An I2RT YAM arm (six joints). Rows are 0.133 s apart.
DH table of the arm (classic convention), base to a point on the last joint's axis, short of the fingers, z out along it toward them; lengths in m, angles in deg. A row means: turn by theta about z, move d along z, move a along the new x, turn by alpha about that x. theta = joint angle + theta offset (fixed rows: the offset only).
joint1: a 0.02, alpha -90, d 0.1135, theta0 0
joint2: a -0.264, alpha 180, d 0, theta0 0
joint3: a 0.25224, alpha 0, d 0, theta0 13.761
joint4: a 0.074, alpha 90, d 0, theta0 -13.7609
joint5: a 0, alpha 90, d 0, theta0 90
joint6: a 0, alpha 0, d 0.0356, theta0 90
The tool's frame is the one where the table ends.
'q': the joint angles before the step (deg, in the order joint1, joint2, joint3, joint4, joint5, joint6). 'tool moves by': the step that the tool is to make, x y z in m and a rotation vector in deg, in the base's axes. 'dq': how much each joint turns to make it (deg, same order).
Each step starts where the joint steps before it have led.
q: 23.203 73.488 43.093 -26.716 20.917 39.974
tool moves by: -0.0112 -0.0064 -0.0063 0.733 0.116 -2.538
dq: -0.276 -2.480 -3.006 -0.184 0.610 2.461
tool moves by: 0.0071 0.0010 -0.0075 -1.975 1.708 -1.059
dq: -0.248 3.247 0.862 0.004 1.411 0.107
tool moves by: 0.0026 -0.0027 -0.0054 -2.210 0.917 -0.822
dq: -0.618 1.413 -0.080 0.087 1.580 -0.705
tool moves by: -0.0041 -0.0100 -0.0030 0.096 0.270 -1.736
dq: -1.932 -1.402 -1.672 0.091 -0.258 -0.093
